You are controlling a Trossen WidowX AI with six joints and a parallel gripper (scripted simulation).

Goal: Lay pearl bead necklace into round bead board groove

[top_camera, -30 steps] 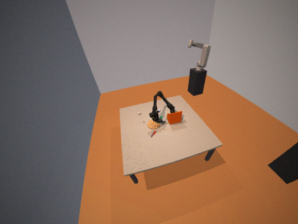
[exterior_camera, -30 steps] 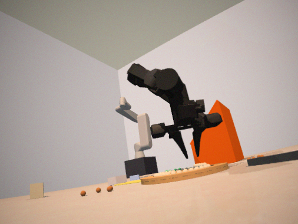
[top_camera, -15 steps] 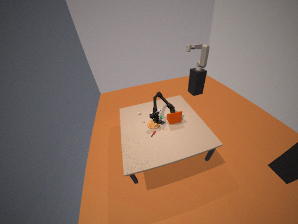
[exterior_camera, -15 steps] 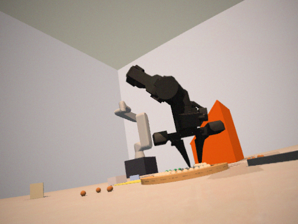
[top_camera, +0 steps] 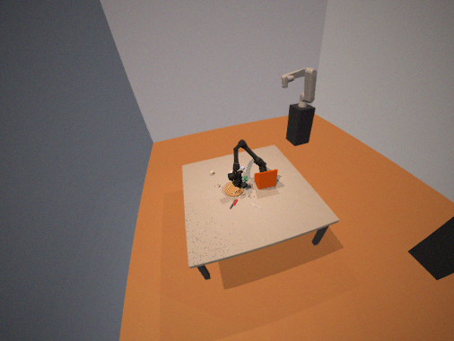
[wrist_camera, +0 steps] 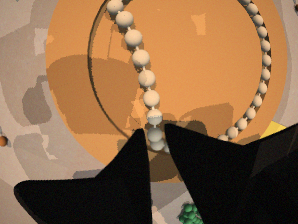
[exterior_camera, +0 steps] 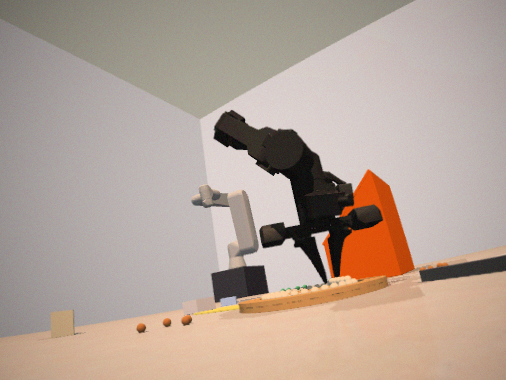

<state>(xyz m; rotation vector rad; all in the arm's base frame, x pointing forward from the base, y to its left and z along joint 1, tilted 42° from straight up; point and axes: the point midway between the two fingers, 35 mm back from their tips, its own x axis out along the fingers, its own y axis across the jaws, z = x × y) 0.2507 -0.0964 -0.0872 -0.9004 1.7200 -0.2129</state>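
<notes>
Right now the round wooden bead board is 5 cm ahead of my gripper tip, 1 cm to the right of it and 1 cm below it. From my gripper tip the other things lie so: tan cube: 34 cm to the right, 22 cm ahead; yellow flat piece: 18 cm to the right, 1 cm below; red-handled tool: 16 cm to the left, 11 cm ahead, 1 cm below.
</notes>
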